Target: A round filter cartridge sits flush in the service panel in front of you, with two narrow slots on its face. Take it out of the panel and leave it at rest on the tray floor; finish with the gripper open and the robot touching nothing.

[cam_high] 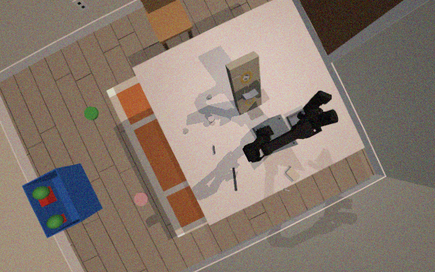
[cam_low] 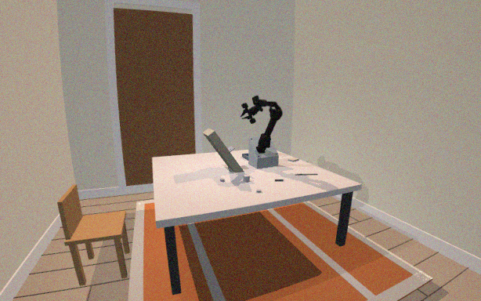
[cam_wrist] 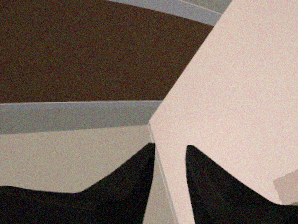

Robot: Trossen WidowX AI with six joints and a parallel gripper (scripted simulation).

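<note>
Now: gripper tip 300 mm short of the round filter cartridge, 200 mm to the right of it and 150 mm above it. The rest, counted from my gripper tip: service panel (260 mm ahead, 230 mm below, 200 mm to the left); small pale block (440 mm behind, 380 mm below, 200 mm to the left); grey tray (380 mm below, 140 mm behind, 50 mm to the right).
</note>
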